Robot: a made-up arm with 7 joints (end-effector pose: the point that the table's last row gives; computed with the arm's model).
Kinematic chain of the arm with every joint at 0, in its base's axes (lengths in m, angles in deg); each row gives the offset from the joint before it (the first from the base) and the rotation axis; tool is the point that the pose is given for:
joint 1: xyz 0 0 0.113 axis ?
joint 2: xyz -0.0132 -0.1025 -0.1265 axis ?
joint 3: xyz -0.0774 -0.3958 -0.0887 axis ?
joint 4: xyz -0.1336 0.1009 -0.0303 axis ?
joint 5: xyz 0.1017 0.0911 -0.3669 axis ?
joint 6: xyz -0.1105 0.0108 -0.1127 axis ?
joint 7: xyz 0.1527 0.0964 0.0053 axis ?
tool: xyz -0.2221 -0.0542 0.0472
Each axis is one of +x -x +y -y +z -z.
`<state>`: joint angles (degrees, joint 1 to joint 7).
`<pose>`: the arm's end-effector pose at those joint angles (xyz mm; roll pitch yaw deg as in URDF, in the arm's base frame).
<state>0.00 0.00 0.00 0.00 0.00 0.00 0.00</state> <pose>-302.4 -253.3 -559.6 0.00 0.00 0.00</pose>
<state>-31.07 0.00 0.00 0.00 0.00 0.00 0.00</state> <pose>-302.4 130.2 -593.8 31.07 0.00 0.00</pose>
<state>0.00 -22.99 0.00 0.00 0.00 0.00 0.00</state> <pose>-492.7 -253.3 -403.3 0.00 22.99 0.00</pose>
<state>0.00 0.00 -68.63 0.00 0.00 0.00 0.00</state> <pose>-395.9 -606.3 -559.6 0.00 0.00 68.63</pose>
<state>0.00 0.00 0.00 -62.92 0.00 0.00 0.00</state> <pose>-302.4 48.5 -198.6 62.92 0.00 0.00</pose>
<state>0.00 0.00 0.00 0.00 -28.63 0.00 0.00</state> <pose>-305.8 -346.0 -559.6 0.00 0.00 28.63</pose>
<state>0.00 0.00 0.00 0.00 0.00 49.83 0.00</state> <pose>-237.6 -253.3 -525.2 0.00 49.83 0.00</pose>
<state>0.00 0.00 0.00 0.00 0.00 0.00 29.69</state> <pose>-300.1 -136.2 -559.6 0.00 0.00 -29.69</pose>
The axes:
joint 1: -x
joint 2: -y
joint 3: -z
joint 4: -x
joint 5: -z
joint 6: +y
joint 7: -z

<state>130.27 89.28 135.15 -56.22 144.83 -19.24 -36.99</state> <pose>166.6 737.5 701.7 77.47 19.04 -49.06</pose>
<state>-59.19 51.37 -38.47 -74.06 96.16 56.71 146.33</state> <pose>27.0 676.9 -1.1 -131.96 25.48 -129.61</pose>
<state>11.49 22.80 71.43 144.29 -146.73 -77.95 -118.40</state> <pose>-108.5 -629.1 33.6 34.89 -48.04 100.26</pose>
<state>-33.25 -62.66 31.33 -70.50 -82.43 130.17 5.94</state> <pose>-134.3 206.6 -136.9 79.73 17.95 132.52</pose>
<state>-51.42 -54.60 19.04 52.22 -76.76 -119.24 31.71</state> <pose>-633.8 -409.3 -507.5 103.96 -9.19 -0.94</pose>
